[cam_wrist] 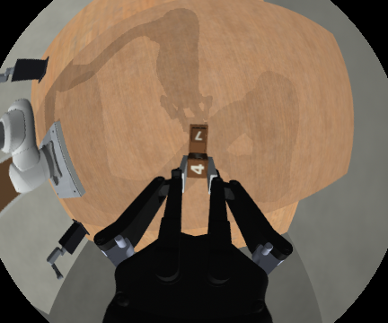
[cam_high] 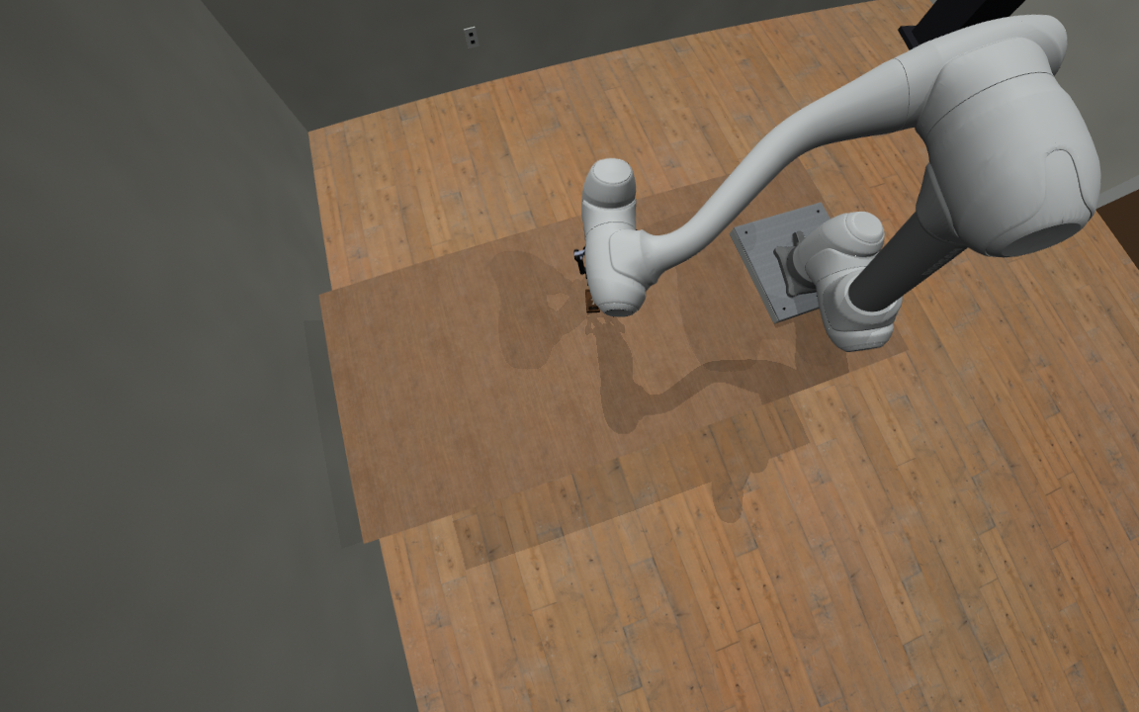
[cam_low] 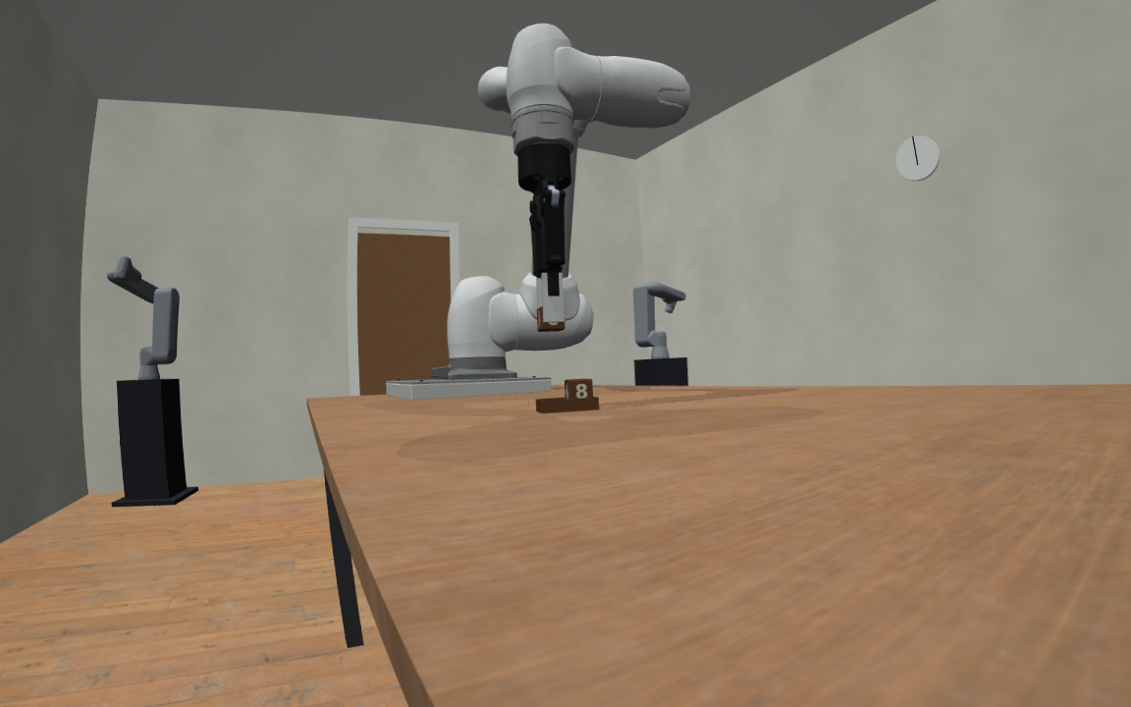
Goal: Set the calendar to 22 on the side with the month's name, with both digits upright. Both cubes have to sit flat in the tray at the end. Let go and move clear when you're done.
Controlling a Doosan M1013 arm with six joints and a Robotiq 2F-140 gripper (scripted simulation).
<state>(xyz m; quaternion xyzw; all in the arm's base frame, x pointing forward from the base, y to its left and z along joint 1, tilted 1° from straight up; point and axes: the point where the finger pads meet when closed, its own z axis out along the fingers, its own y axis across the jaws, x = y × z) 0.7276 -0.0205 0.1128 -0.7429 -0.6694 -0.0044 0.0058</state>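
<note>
The calendar tray is 2 cm to the left of my hand and 14 cm below it.
</note>
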